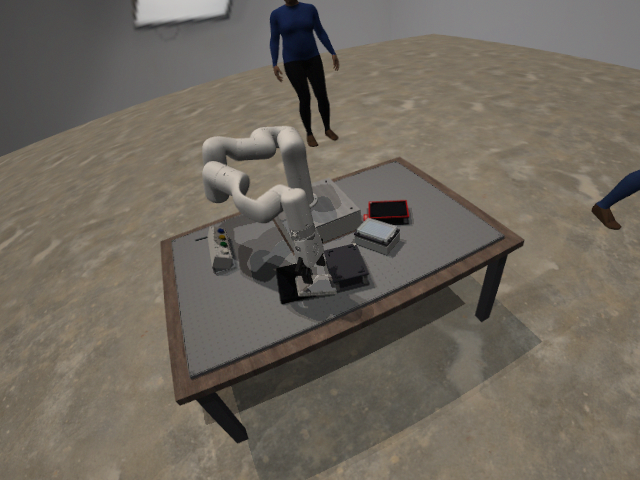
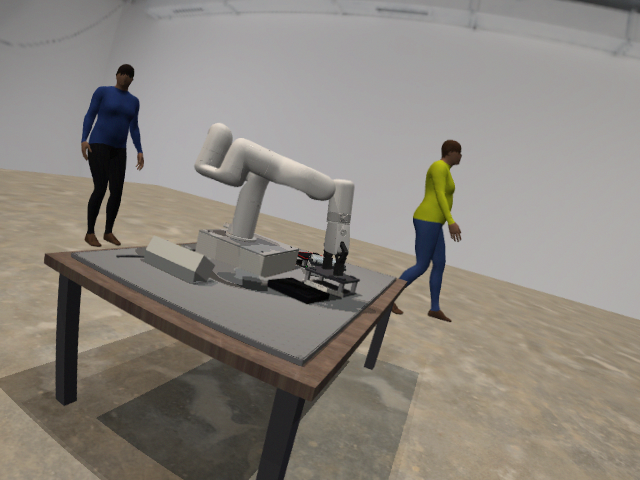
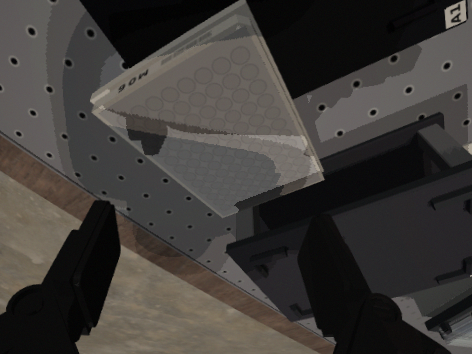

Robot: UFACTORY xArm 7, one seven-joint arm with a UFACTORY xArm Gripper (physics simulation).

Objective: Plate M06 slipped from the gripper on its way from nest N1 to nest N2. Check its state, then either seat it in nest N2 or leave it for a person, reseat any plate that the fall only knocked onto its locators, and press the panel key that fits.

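Places are measured from the arm's base along level axes (x back, y down, z right), in millimetres.
Pixels of known places: gripper, fingertip midpoint: (image 1: 315, 274) (image 2: 332, 272) (image 3: 214, 231); arm's base, origin of the base link: (image 2: 240, 237).
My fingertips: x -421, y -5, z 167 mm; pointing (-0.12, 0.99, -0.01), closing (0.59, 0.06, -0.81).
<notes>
For each thing: its top centre in the pictures, then the offset to it from my fingertips. "*": a spot on its surface instead.
- Plate M06, middle of its top: (image 3: 228, 166) (image 2: 326, 282) (image 1: 314, 280) dx +10, dy +36, dz +3 mm
- black flat tray, middle of its top: (image 2: 299, 285) (image 1: 294, 278) dx +83, dy +59, dz +48 mm
- panel, middle of its top: (image 2: 181, 244) (image 1: 216, 239) dx +422, dy +3, dz +232 mm
- pale plate, middle of its top: (image 1: 376, 227) (image 2: 328, 258) dx +88, dy +15, dz -308 mm
- grey block, surface spot: (image 1: 373, 243) * dx +56, dy +50, dz -268 mm
- red-edged black tray, middle of its top: (image 1: 388, 207) (image 2: 311, 254) dx +194, dy +41, dz -445 mm
Plate M06 (image 3: 215, 115) (image 1: 316, 285), clear with round wells, lies askew, partly over a black flat tray (image 3: 350, 30) (image 1: 285, 289) (image 2: 297, 289) and partly over the mat, one corner close to a dark raised stand. How far it tilts and whether it is cracked I cannot tell. The dark stand (image 3: 370, 240) (image 1: 347, 263) has corner locators and no plate on its top. My gripper (image 3: 214, 231) (image 1: 310, 269) (image 2: 334, 267) is open and empty, above the work area near the plate and stand. The panel (image 1: 221, 248) (image 2: 175, 258) has coloured keys. No N1 or N2 label is readable.
A pale plate (image 1: 377, 230) sits on a grey block (image 1: 373, 243) beyond the stand. A red-edged black tray (image 1: 388, 209) lies farther back. The arm's grey base box (image 1: 338, 225) (image 2: 248, 255) stands behind. Two people are beyond the table.
</notes>
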